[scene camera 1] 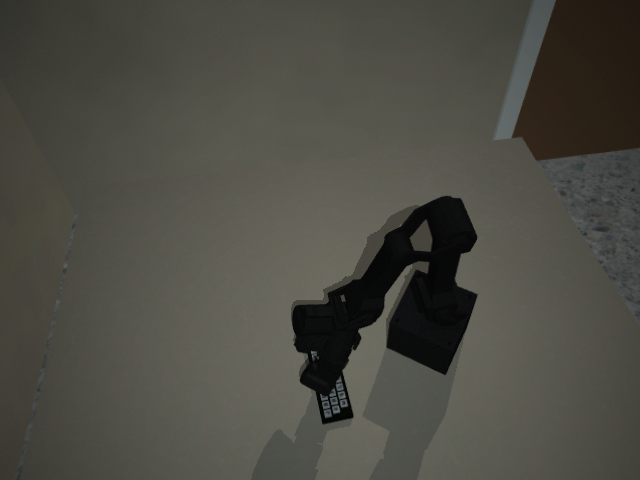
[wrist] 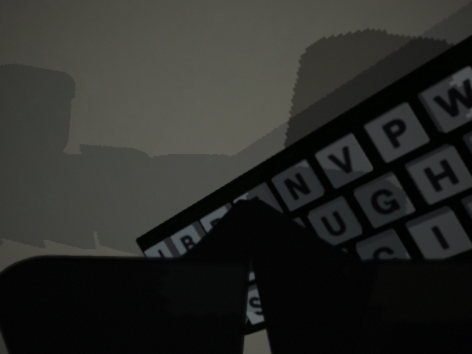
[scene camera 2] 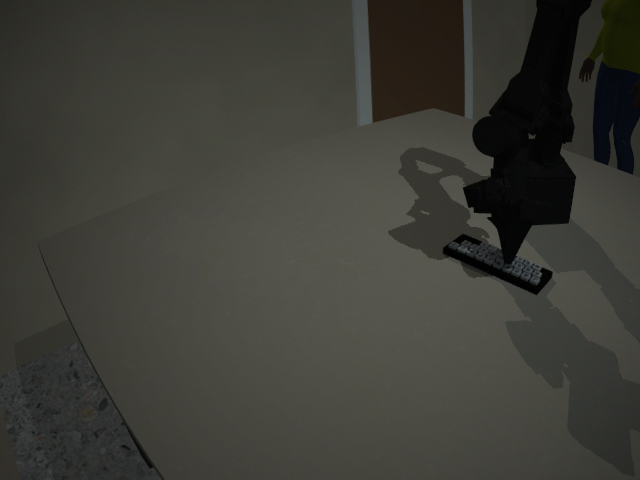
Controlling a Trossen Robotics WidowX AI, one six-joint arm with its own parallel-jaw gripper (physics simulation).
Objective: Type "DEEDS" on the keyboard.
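Pixels of known places: gripper, fingertip midpoint: (wrist: 248,211) (scene camera 2: 507,263); arm's base, link origin: (scene camera 1: 443,314) (scene camera 2: 545,157).
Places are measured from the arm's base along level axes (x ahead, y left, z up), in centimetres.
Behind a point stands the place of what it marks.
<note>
The black keyboard (scene camera 1: 349,414) @(x 19.5, y 17.1, z -10.6 cm) (scene camera 2: 543,281) @(x 22.4, y 18.0, z -10.6 cm) (wrist: 210,202) @(x 25.7, y 13.9, z -10.6 cm) lies flat with pale lettered keys. My gripper (scene camera 2: 508,262) @(x 25.2, y 11.9, z -9.4 cm) (wrist: 248,211) @(x 25.2, y 11.9, z -9.4 cm) is shut and empty, pointing down at the keyboard. In the wrist view its tips cover most of the E key (wrist: 261,194) @(x 25.6, y 11.4, z -10.1 cm), between the D key (wrist: 215,221) @(x 25.0, y 13.7, z -10.1 cm) and the N key (wrist: 298,185) @(x 25.5, y 10.0, z -10.1 cm). The V key (wrist: 344,160) @(x 26.0, y 8.2, z -10.1 cm) is further right. The S key (wrist: 256,302) @(x 21.2, y 13.2, z -10.1 cm) shows partly between the fingers. Contact between tips and key cannot be told. In scene camera 1 the arm hides the fingertips and part of the keyboard.
The arm's base (scene camera 1: 431,330) @(x 2.8, y 3.3, z -0.9 cm) stands on the pale table (scene camera 1: 206,310) @(x 52.9, y -8.1, z -11.7 cm) (scene camera 2: 284,335) @(x 59.9, y 4.2, z -11.7 cm), to the right of the keyboard in scene camera 1. Arm shadows fall around the keyboard. A brown door (scene camera 2: 416,56) and a person in a yellow-green top (scene camera 2: 622,41) are beyond the table.
</note>
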